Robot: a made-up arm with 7 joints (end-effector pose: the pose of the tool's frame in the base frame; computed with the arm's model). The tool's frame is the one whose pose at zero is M. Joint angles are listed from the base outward.
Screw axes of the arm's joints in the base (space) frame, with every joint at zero. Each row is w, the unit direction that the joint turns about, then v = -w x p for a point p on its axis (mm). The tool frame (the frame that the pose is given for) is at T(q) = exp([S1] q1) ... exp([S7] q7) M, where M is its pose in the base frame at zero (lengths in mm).
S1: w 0 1 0 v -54.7 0 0
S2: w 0 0 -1 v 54.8 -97.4 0
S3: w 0 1 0 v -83 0 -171
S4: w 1 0 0 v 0 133.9 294.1
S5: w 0 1 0 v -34.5 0 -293.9
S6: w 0 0 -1 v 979.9 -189 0
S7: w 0 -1 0 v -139.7 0 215.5
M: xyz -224.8 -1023.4 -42.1 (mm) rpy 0 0 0 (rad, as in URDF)
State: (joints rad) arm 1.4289 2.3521 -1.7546 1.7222 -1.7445 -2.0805 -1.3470
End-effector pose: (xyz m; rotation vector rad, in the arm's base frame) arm 0.0487 -0.2613 0.6253 -2.7092 -0.4270 0.1656
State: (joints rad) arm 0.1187 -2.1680 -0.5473 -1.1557 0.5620 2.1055 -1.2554
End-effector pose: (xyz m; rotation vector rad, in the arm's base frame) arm 0.8659 -0.0796 0.4217 0.7151 0.4775 -0.1840
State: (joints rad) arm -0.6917 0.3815 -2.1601 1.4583 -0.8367 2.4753 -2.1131
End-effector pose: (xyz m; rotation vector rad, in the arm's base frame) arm -0.0683 -0.3082 0.5730 0.3995 0.9007 2.4257
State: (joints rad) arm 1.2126 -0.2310 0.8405 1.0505 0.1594 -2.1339 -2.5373
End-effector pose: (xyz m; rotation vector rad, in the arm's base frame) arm -0.5905 -0.4242 0.5107 0.2802 1.4574 2.7577
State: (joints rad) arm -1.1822 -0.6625 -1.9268 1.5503 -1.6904 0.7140 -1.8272
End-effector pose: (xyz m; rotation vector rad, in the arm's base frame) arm -0.0927 0.0581 0.6827 0.0642 0.4147 -2.8552
